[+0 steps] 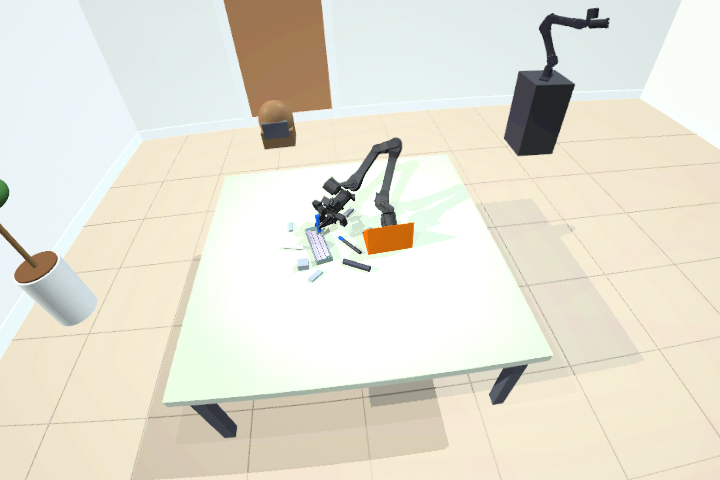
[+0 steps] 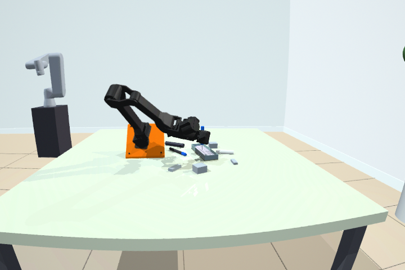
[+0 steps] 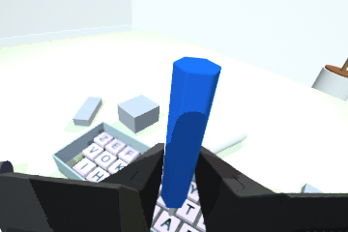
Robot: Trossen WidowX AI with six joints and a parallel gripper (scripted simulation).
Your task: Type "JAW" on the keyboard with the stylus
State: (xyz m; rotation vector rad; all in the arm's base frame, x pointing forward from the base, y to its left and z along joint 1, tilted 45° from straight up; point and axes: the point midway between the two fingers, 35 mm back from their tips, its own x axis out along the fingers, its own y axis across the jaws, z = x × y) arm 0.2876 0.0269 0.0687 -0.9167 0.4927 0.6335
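The j key is 8 cm below my gripper tip, 4 cm to the right of it and 4 cm ahead of it. Round my gripper tip: white stick (11 cm ahead, 8 cm below, 2 cm to the left); black-and-blue pen (12 cm behind, 9 cm below, 2 cm to the left); blue stylus (2 cm below, 1 cm to the right, 1 cm behind).
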